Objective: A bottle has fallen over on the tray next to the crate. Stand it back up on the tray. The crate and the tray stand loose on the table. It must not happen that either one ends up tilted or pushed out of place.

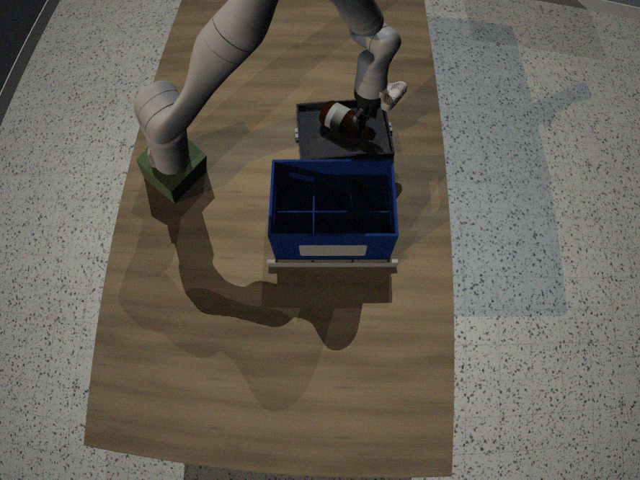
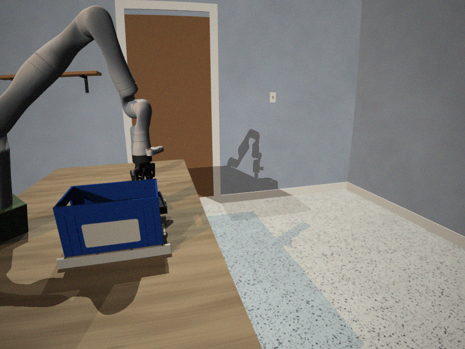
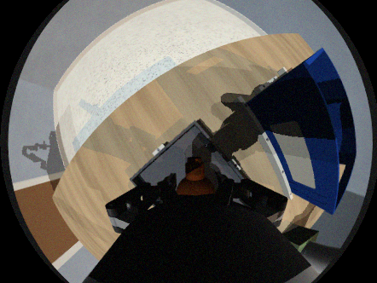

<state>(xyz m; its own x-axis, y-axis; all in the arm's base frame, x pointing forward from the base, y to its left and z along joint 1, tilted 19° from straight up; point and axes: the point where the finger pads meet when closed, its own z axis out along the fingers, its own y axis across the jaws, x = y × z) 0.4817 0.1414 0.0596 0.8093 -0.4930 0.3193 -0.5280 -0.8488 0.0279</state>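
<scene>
The brown bottle lies 50 mm below my hand, 40 mm behind it and 30 mm to the left of it. From my hand the other things lie so: tray (80 mm below, 60 mm behind, 30 mm to the left); blue crate (260 mm to the right, 90 mm behind, 10 mm below).
</scene>
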